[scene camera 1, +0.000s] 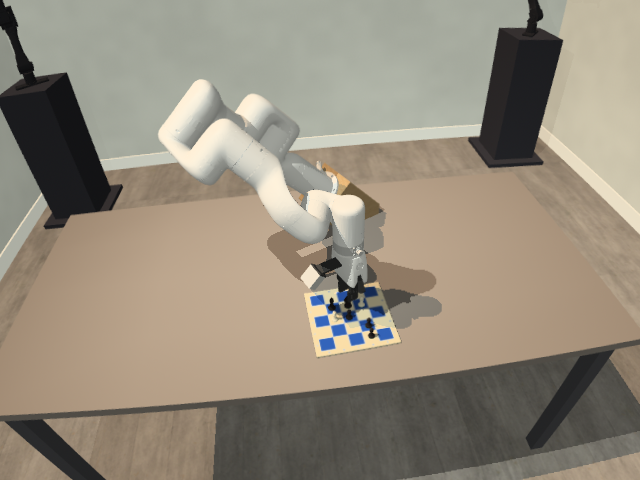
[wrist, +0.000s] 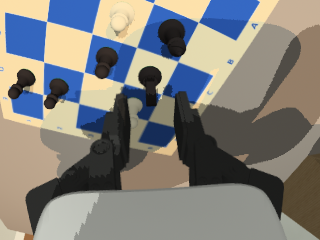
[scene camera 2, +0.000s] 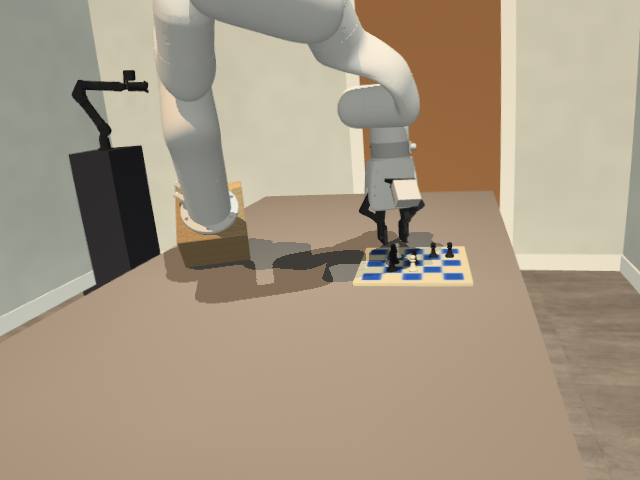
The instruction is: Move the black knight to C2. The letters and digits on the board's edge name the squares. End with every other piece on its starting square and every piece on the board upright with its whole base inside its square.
Labels:
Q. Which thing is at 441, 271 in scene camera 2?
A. A cream chessboard.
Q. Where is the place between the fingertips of the gripper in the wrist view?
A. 151, 107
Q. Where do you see a black piece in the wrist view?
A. At 171, 32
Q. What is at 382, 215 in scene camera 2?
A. The gripper.

